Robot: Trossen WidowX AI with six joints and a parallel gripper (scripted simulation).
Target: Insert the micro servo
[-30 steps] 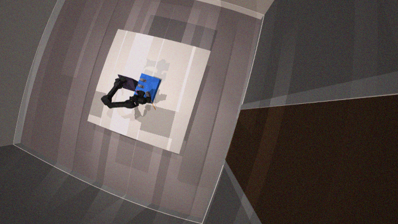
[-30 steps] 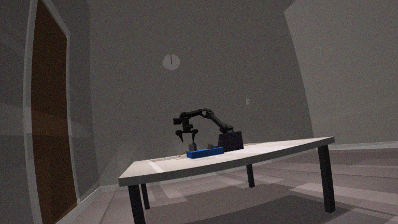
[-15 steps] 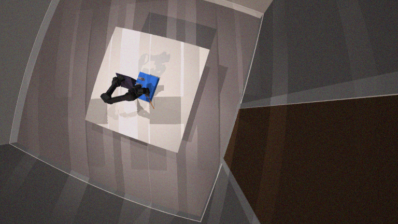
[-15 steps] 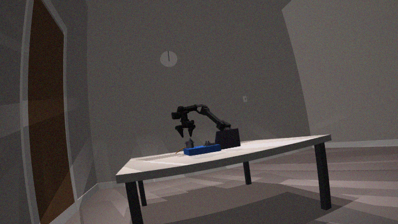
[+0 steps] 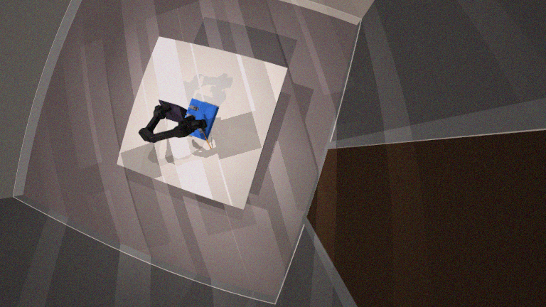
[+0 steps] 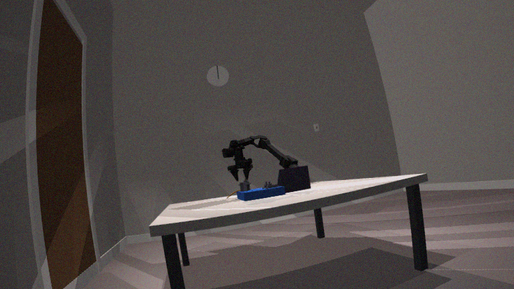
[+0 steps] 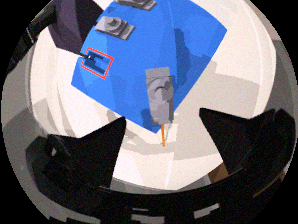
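Now: the blue deck 4 cm behind my gripper tip, 8 cm to the left of it and 9 cm below it.
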